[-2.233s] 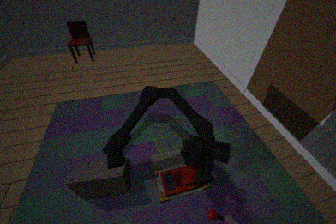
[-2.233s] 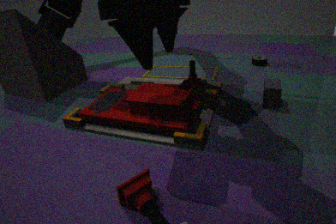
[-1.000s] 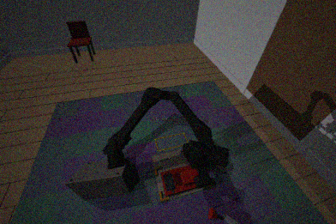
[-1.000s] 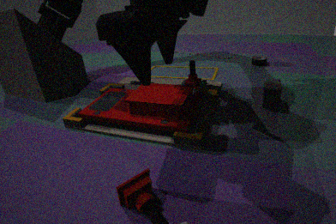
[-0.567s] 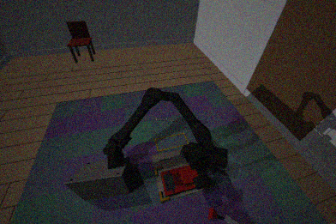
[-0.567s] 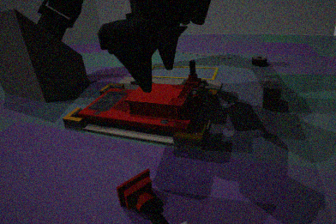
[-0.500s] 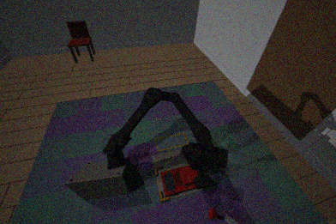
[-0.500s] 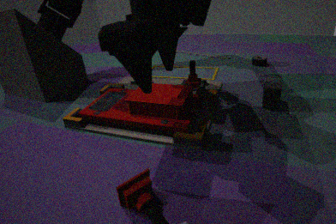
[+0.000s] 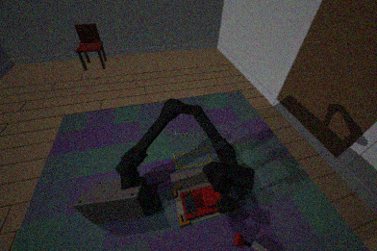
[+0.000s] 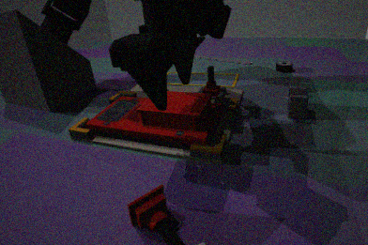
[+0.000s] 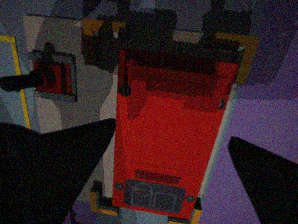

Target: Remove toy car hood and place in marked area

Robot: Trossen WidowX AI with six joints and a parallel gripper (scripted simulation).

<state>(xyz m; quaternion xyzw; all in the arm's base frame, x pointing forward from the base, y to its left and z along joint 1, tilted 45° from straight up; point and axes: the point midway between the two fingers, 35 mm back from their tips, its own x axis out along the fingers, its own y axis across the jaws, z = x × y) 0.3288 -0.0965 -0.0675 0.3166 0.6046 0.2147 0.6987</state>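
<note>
Now: gripper tip 20 mm above the red hood. From my gripper tip the other things lie so: grey block 190 mm ahead, 80 mm to the left, 40 mm below; then dark wheel 190 mm ahead, 300 mm to the left, 50 mm below.
</note>
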